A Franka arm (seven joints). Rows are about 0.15 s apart.
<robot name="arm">
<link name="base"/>
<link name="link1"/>
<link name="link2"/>
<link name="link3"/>
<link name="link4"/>
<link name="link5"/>
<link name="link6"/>
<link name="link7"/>
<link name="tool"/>
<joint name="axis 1" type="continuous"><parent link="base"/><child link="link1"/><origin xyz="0.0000 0.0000 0.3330" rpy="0.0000 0.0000 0.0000"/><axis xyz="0 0 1"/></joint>
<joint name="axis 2" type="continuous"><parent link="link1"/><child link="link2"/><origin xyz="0.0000 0.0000 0.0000" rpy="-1.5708 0.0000 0.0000"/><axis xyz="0 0 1"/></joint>
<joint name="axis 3" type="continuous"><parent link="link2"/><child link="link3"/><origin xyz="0.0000 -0.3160 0.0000" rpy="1.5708 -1.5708 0.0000"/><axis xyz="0 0 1"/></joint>
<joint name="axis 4" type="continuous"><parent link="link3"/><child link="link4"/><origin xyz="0.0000 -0.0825 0.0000" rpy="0.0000 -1.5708 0.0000"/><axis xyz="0 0 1"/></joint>
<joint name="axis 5" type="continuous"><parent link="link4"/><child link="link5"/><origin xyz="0.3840 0.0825 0.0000" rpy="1.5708 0.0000 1.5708"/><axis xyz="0 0 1"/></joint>
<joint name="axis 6" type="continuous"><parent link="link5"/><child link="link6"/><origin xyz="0.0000 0.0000 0.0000" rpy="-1.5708 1.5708 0.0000"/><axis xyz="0 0 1"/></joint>
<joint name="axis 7" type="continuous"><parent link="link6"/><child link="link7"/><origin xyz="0.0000 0.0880 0.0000" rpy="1.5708 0.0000 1.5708"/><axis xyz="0 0 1"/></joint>
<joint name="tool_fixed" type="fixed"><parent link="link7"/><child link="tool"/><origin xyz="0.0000 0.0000 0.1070" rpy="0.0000 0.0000 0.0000"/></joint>
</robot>
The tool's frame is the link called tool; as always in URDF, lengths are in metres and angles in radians. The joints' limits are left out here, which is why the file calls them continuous.
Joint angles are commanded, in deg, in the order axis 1, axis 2, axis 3, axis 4, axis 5, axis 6, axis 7. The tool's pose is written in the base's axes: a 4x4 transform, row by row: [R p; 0 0 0 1], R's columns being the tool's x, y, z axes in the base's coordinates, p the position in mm. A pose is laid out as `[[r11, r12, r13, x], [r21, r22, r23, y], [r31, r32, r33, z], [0, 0, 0, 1]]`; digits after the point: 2 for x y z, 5 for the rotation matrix.
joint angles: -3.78, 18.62, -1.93, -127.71, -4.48, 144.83, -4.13
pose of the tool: [[0.99878, 0.03933, -0.02986, 543.14], [0.03771, -0.99788, -0.05305, -53.72], [-0.03189, 0.05186, -0.99815, 223.08], [0, 0, 0, 1]]
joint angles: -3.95, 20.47, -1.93, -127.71, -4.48, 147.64, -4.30
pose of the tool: [[0.99907, 0.04109, -0.01318, 544.56], [0.04034, -0.99781, -0.05251, -55.03], [-0.01530, 0.05192, -0.99853, 209.65], [0, 0, 0, 1]]
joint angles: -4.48, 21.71, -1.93, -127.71, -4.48, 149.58, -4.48
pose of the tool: [[0.99935, 0.03614, -0.00138, 544.91], [0.03601, -0.99799, -0.05215, -59.85], [-0.00326, 0.05206, -0.99864, 200.75], [0, 0, 0, 1]]
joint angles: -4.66, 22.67, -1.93, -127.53, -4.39, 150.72, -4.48
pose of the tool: [[0.99946, 0.03238, 0.00481, 545.82], [0.03258, -0.99815, -0.05126, -61.54], [0.00314, 0.05139, -0.99867, 194.43], [0, 0, 0, 1]]
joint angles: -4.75, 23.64, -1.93, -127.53, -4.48, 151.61, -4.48
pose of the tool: [[0.99945, 0.03305, 0.00336, 544.98], [0.03317, -0.99813, -0.05133, -62.17], [0.00166, 0.05142, -0.99868, 186.52], [0, 0, 0, 1]]
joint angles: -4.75, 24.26, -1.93, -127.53, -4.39, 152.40, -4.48
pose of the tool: [[0.99946, 0.03221, 0.00640, 544.84], [0.03249, -0.99820, -0.05033, -62.08], [0.00477, 0.05051, -0.99871, 181.81], [0, 0, 0, 1]]
